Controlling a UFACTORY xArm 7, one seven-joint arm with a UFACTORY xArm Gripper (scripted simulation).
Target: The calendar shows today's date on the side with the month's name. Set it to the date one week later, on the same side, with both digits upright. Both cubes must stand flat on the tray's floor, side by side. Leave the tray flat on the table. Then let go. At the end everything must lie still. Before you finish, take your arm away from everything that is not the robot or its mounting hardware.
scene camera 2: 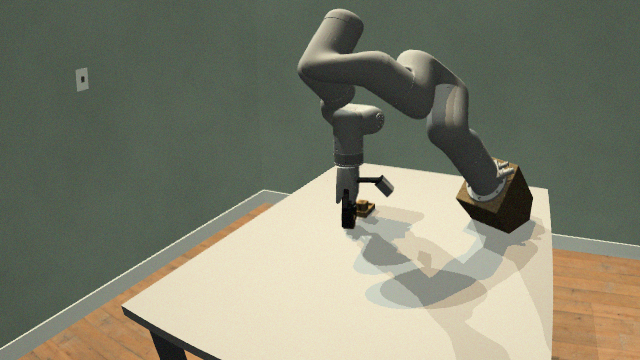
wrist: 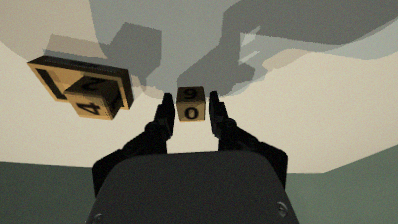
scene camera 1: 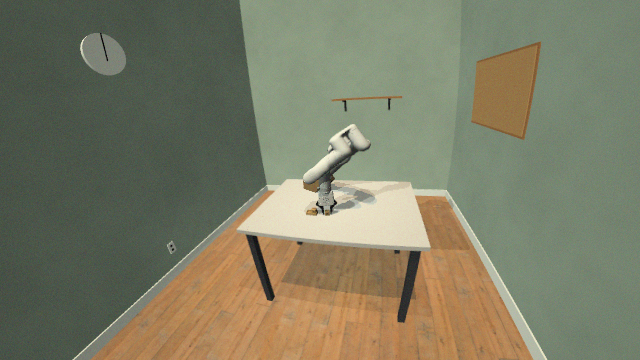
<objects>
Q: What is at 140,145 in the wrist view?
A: My gripper.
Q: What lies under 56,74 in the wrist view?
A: A wooden calendar tray.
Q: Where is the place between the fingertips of my gripper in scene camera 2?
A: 349,223
</objects>
